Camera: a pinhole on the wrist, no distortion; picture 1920 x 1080 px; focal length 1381.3 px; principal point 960.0 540.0 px. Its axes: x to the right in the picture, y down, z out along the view. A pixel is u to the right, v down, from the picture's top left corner.
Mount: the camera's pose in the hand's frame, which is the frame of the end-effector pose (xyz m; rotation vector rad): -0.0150 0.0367 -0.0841 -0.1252 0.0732 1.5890
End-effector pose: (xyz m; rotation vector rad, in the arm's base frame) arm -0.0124 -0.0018 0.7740 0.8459 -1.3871 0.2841
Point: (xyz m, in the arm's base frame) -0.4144 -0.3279 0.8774
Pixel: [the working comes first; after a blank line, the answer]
In the camera's frame: -0.0447 -0.1442 0.5905

855 203
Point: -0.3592 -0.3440 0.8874
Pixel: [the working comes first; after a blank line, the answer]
In the camera's frame: -0.0836 -0.1677 0.5538

752 122
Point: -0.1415 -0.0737 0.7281
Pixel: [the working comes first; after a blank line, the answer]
In the camera's frame: -0.0482 0.0264 0.2269

667 701
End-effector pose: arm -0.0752 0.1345 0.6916 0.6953 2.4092 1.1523
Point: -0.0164 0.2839 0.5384
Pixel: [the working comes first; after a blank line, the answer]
In the camera's frame: -0.1003 -0.0809 0.2840

472 146
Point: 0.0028 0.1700 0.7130
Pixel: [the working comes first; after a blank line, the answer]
In the camera's frame: 0.0040 0.0251 0.1367

1000 794
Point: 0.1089 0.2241 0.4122
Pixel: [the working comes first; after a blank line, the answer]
In the camera's frame: -0.2097 0.0380 0.3793

196 679
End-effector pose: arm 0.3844 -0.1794 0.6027 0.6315 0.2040 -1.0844
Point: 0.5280 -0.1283 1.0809
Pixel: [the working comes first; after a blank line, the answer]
In the camera's frame: 0.2332 0.1527 0.4585

1662 1000
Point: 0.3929 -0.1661 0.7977
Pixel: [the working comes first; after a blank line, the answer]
In the camera's frame: 0.0204 0.0707 0.2396

1077 948
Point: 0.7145 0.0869 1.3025
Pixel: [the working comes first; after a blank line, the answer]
In the camera's frame: 0.5439 0.3206 0.5325

outside the picture
